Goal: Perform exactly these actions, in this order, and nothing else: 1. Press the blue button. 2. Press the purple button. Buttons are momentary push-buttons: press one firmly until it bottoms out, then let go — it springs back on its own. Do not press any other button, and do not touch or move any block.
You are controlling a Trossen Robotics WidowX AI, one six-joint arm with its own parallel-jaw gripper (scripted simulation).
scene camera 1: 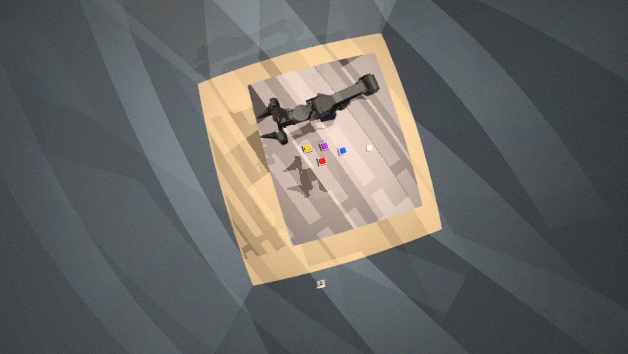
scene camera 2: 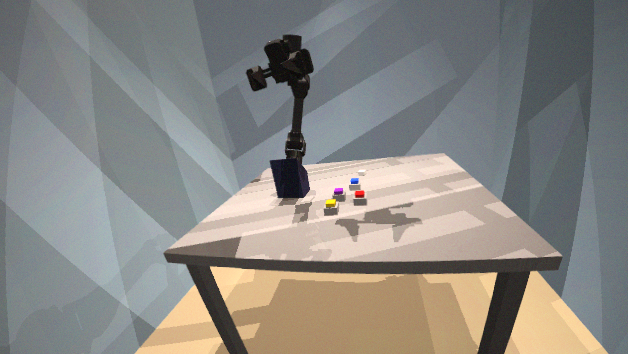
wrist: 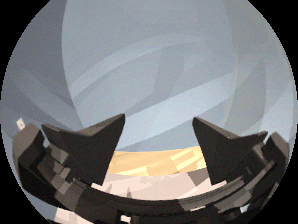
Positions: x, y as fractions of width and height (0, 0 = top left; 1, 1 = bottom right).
My gripper (scene camera 2: 0.42, 0.20) is open and holds nothing.
My gripper is seen too in scene camera 1 (scene camera 1: 0.41, 0.36) and in the wrist view (wrist: 0.54, 0.53).
